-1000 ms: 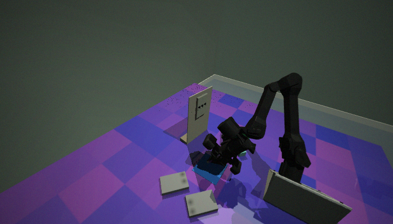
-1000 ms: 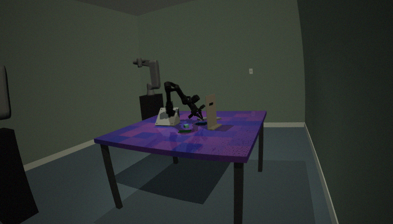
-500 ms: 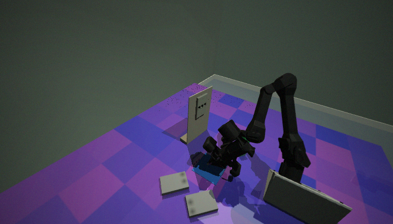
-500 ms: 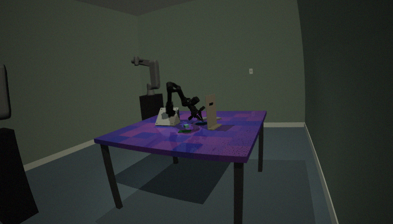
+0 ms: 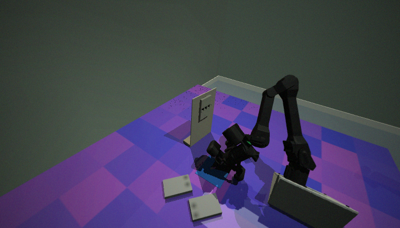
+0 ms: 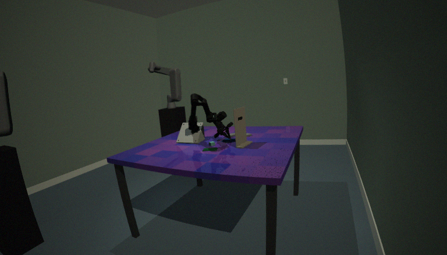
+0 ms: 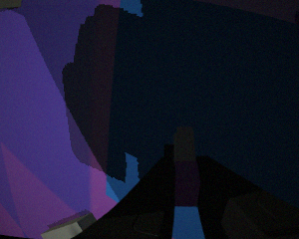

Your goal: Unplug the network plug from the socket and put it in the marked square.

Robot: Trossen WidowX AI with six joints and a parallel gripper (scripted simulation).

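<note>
Right now the network plug is right at my gripper tip. Round my gripper tip: small teal block 160 mm to the right, 100 mm behind, 10 mm below; then blue marked square 20 mm below, 10 mm behind; then beige upright panel 150 mm ahead, 140 mm to the right, 110 mm above.
</note>
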